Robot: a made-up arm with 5 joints. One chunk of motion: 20 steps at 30 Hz.
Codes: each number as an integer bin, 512 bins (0 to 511) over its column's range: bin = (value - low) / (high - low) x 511, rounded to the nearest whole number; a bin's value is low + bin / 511 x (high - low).
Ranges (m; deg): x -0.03..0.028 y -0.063..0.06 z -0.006..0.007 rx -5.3..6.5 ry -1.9..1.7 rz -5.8..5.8
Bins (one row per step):
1: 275 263 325 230 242 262
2: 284 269 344 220 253 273
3: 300 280 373 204 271 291
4: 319 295 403 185 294 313
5: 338 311 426 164 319 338
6: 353 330 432 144 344 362
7: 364 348 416 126 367 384
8: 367 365 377 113 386 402
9: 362 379 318 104 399 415
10: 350 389 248 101 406 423
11: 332 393 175 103 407 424
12: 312 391 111 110 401 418
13: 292 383 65 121 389 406
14: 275 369 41 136 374 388
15: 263 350 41 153 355 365
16: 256 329 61 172 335 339
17: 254 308 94 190 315 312
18: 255 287 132 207 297 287
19: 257 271 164 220 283 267
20: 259 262 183 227 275 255
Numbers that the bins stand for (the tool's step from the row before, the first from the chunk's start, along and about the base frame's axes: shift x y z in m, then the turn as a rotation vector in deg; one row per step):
1: 0.00121 0.00031 0.00227 0.011 -0.195 0.148
2: 0.00223 0.00175 0.00275 -0.220 -0.118 0.397
3: 0.00405 0.00440 0.00349 -0.589 0.009 0.806
4: 0.00621 0.00801 0.00425 -1.028 0.171 1.305
5: 0.00836 0.01186 0.00484 -1.513 0.347 1.873
6: 0.01007 0.01643 0.00499 -1.975 0.523 2.418
7: 0.01132 0.02077 0.00458 -2.390 0.686 2.917
8: 0.01166 0.02486 0.00359 -2.691 0.819 3.326
9: 0.01109 0.02823 0.00209 -2.898 0.911 3.621
10: 0.00973 0.03063 0.00031 -2.968 0.960 3.802
11: 0.00768 0.03160 -0.00155 -2.922 0.967 3.825
12: 0.00541 0.03112 -0.00318 -2.760 0.925 3.689
13: 0.00314 0.02919 -0.00435 -2.506 0.841 3.416
14: 0.00121 0.02582 -0.00496 -2.159 0.735 3.008
15: -0.00015 0.02125 -0.00496 -1.767 0.601 2.486
16: -0.00094 0.01619 -0.00445 -1.328 0.460 1.895
17: -0.00117 0.01114 -0.00361 -0.913 0.319 1.283
18: -0.00106 0.00608 -0.00264 -0.520 0.192 0.715
19: -0.00083 0.00223 -0.00183 -0.220 0.094 0.261
20: -0.00060 0.00006 -0.00134 -0.058 0.037 -0.011

